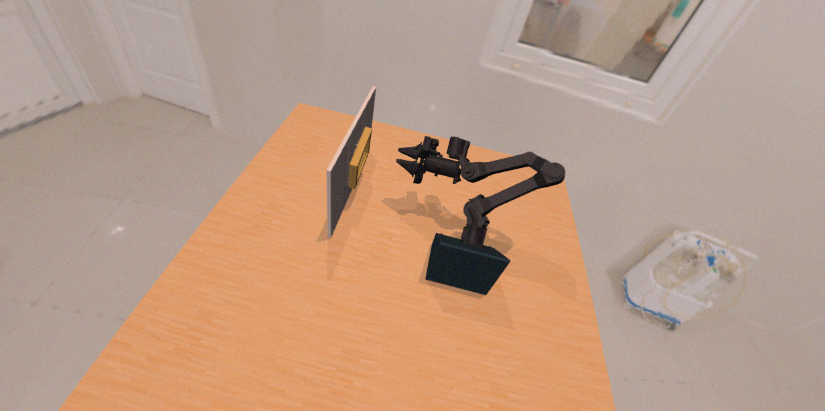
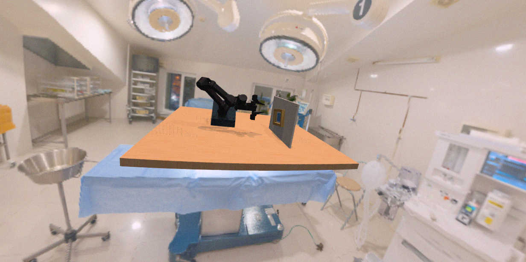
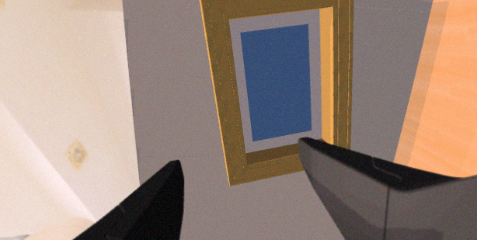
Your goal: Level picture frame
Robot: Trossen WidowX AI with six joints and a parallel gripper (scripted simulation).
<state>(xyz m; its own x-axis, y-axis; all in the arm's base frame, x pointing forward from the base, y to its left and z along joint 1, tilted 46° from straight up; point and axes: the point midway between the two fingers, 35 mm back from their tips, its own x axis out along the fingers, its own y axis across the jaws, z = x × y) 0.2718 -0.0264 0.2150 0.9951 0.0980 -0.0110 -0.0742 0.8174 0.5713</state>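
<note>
Now: gripper tip 13 cm short of the picture frame, 6 cm above it and 1 cm to the right of it. Also, from my gripper tip: grey wall panel: 14 cm ahead, 6 cm below, 1 cm to the left.
</note>
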